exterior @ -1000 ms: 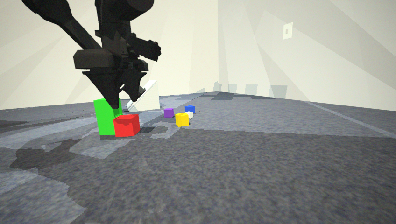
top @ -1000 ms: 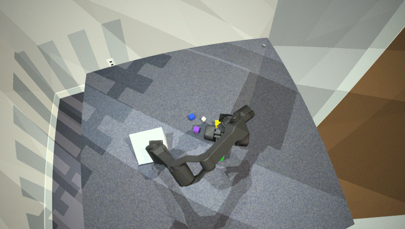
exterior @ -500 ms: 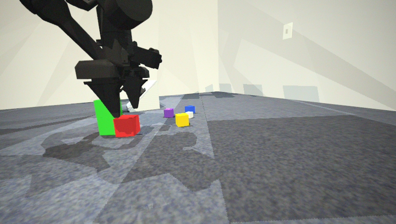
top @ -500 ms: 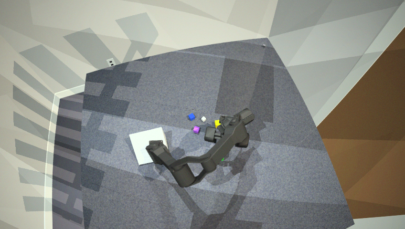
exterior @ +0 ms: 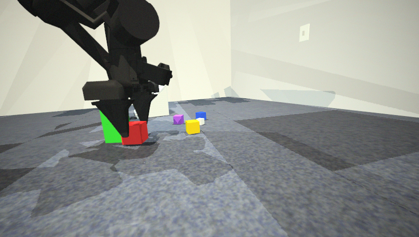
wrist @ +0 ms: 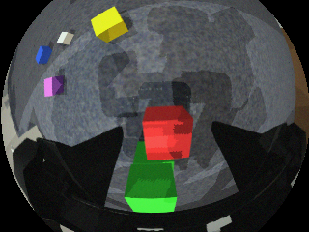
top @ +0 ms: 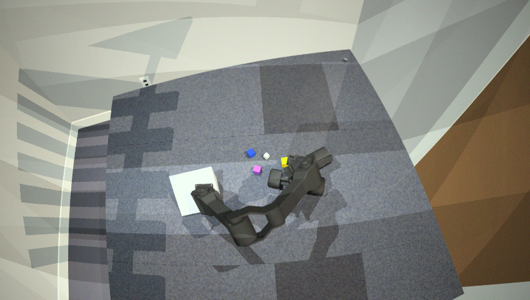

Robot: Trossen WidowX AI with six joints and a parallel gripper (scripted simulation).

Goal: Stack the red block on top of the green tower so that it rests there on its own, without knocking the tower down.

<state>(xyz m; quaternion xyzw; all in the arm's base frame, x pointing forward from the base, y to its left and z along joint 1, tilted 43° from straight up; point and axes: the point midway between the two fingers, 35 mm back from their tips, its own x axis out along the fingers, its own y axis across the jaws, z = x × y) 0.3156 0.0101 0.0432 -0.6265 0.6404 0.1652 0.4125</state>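
The red block lies right at my gripper tip. The rest, counted from my gripper tip: purple cube (12 cm behind, 11 cm to the left, 1 cm below); then yellow cube (2 cm behind, 12 cm to the left, 1 cm below); then small white cube (8 cm behind, 16 cm to the left, 2 cm below).
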